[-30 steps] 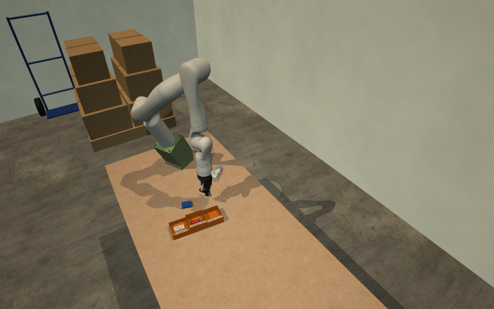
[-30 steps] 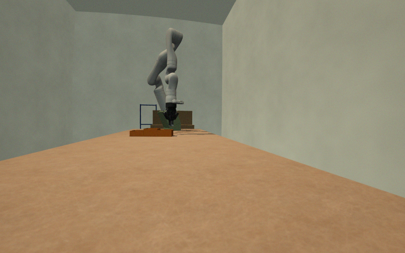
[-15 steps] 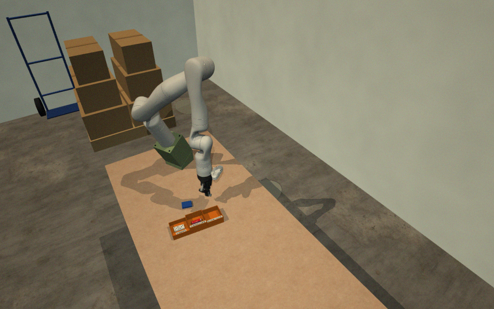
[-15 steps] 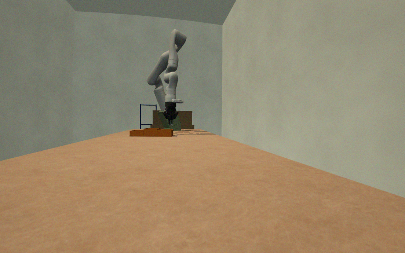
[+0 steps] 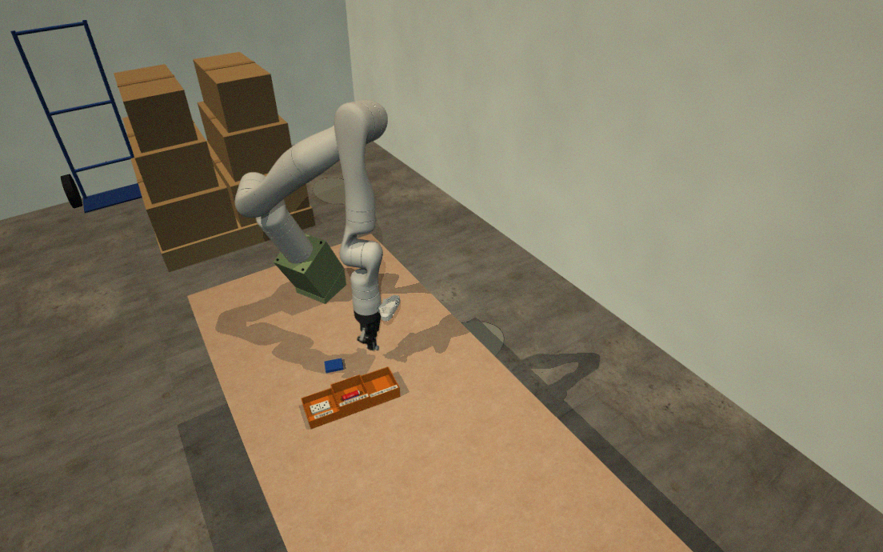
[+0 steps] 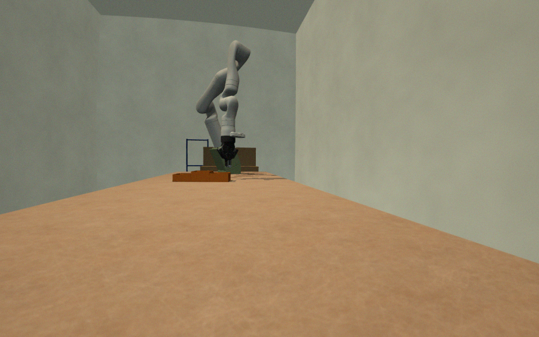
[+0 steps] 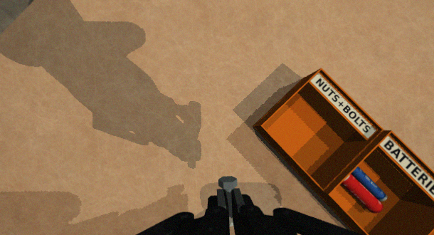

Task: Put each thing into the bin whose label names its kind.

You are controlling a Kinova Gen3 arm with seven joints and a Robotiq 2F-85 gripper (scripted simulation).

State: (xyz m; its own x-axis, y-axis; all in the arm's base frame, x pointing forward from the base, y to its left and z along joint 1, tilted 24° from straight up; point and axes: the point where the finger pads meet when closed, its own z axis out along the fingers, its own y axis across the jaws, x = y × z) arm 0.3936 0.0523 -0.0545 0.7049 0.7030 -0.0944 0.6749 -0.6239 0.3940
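The joined orange bins lies 110 mm to the right of my hand, 100 mm ahead of it and 60 mm below it. Also, from my hand: grey bolt (10 mm below, 10 mm ahead); red battery (110 mm to the right, 90 mm ahead, 70 mm below); blue block (110 mm to the right, 80 mm below, 50 mm behind).
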